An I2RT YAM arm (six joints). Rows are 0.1 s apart.
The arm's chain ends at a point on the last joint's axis. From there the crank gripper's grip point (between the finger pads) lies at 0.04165 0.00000 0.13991 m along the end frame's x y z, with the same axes.
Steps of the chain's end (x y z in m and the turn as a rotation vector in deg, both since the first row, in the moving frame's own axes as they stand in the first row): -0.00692 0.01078 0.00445 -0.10 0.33 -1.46; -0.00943 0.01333 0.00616 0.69 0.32 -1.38; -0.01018 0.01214 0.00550 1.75 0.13 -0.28; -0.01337 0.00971 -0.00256 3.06 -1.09 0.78; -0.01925 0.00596 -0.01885 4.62 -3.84 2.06; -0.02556 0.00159 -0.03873 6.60 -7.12 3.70; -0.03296 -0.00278 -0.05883 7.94 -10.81 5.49; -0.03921 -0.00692 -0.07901 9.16 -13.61 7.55; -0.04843 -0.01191 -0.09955 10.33 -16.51 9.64
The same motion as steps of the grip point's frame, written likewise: -0.00613 0.00995 0.00421 -0.10 0.33 -1.46; -0.00868 0.01063 0.00591 0.69 0.32 -1.38; -0.00987 0.00766 0.00534 1.75 0.13 -0.28; -0.01599 0.00277 -0.00198 3.06 -1.09 0.78; -0.02853 -0.00408 -0.01677 4.62 -3.84 2.06; -0.04274 -0.01262 -0.03543 6.60 -7.12 3.70; -0.05908 -0.01981 -0.05459 7.94 -10.81 5.49; -0.07196 -0.02648 -0.07453 9.16 -13.61 7.55; -0.08798 -0.03411 -0.09520 10.33 -16.51 9.64
